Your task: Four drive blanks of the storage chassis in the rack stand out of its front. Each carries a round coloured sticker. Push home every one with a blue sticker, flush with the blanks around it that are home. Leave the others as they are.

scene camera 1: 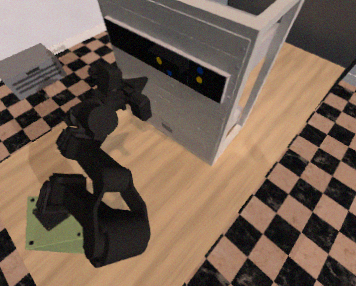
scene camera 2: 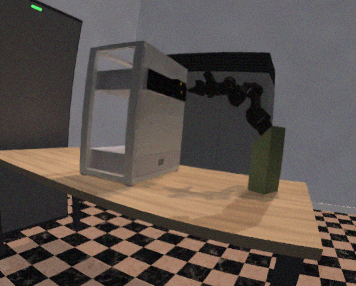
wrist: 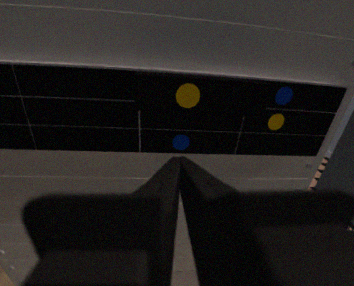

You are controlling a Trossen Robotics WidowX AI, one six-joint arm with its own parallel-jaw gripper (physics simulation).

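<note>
The black chassis (scene camera 1: 132,41) (scene camera 2: 162,85) (wrist: 75,112) sits high in the grey rack (scene camera 1: 242,75) (scene camera 2: 132,125). An upper middle blank has a yellow sticker (scene camera 1: 159,60) (wrist: 188,95); below it is a blue sticker (scene camera 1: 169,73) (wrist: 181,142). To the right, a blue sticker (scene camera 1: 200,70) (wrist: 284,95) is above another yellow sticker (scene camera 1: 199,80) (wrist: 276,121). How far each blank stands out is hard to tell in the dark. My gripper (scene camera 1: 146,79) (scene camera 2: 189,90) (wrist: 178,163) is shut and empty, its tips just below the lower middle blue sticker in the wrist view; contact cannot be told.
The rack stands on the wooden table (scene camera 1: 175,215) (scene camera 2: 210,220). My arm rises from a green pedestal (scene camera 1: 55,235) (scene camera 2: 265,162). A pale lip runs above the chassis front, and grey panels lie above and below it. A dark cabinet (scene camera 2: 207,135) stands behind.
</note>
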